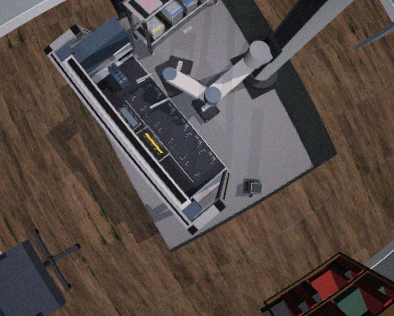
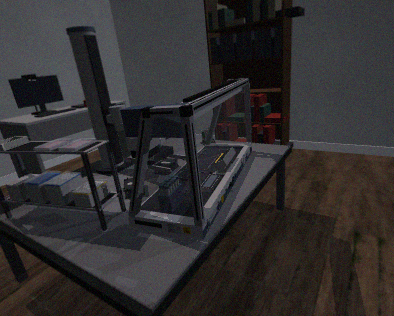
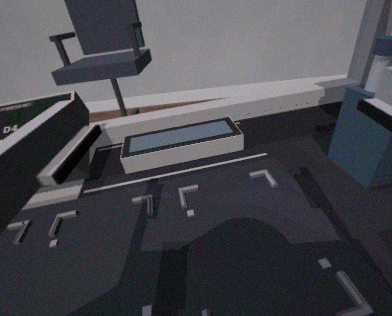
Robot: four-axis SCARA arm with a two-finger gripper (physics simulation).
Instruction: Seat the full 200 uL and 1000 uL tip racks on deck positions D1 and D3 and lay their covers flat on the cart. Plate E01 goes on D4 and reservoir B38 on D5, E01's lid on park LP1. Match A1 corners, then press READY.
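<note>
My gripper (image 1: pixel 151 91) (image 3: pixel 223 101) is open, its two pale fingers spread above the left part of the dark deck (image 1: pixel 197 150) (image 3: pixel 100 270), nothing between them. L-shaped corner brackets show on the deck below. A yellow-marked box (image 1: pixel 155 28) (image 2: pixel 89 194) and blue-marked boxes (image 1: pixel 172 12) (image 2: pixel 61 186) stand on the cart's lower shelf; they look like tip racks, but their labels are unreadable. Pink plate-like items (image 1: pixel 148 5) (image 2: pixel 75 144) lie on the cart's top shelf; which is E01 or B38 I cannot tell. The READY button cannot be made out.
A blue block (image 1: pixel 119 75) (image 2: pixel 170 186) (image 3: pixel 356 142) stands at the deck's end. A low box with a grey-blue screen (image 1: pixel 130 116) (image 3: pixel 182 137) and a panel with a yellow bar (image 1: pixel 153 143) line the front. The frame's posts (image 2: pixel 191 165) surround the deck. A small device (image 1: pixel 253 187) stands outside.
</note>
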